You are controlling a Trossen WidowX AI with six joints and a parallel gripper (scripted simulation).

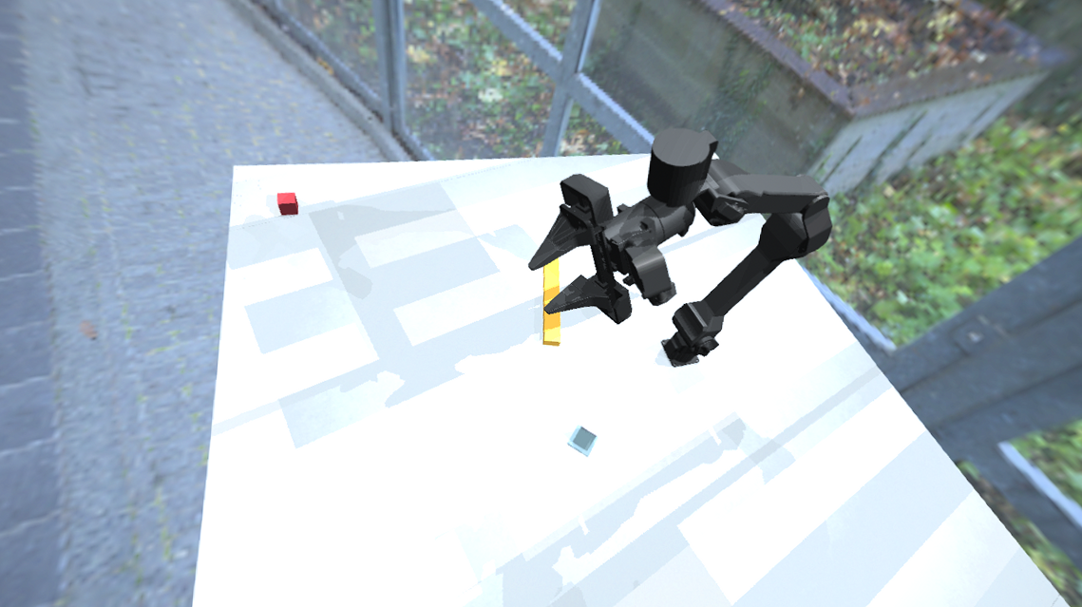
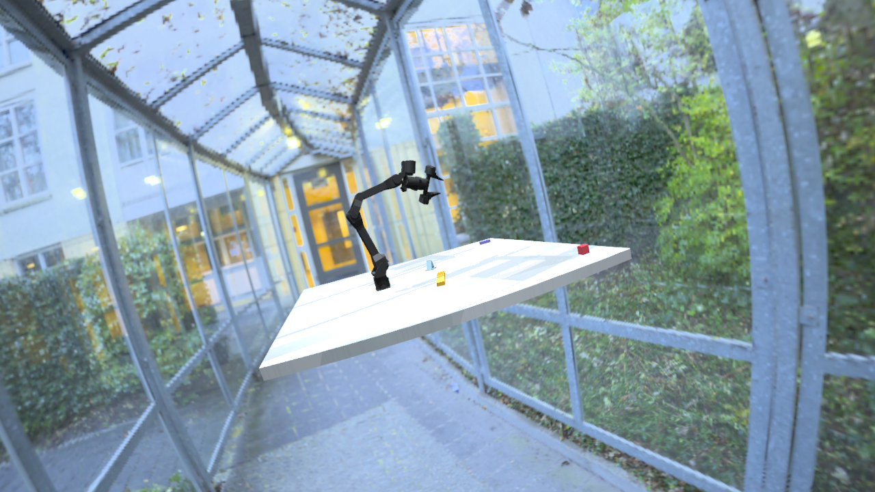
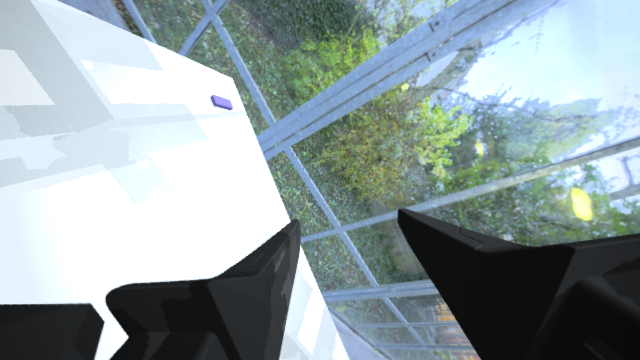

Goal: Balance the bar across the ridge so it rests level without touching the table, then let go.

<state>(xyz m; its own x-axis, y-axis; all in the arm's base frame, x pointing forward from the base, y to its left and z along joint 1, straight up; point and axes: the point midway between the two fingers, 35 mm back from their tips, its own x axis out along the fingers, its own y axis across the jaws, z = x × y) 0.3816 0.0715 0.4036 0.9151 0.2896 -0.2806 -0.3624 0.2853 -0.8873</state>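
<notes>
The bar is 390 mm below my gripper tip, 260 mm to the right of it and 180 mm behind it. Round my gripper tip: purple piece 420 mm to the left, 390 mm below, 330 mm ahead; red cube 580 mm to the right, 380 mm below, 330 mm ahead.
</notes>
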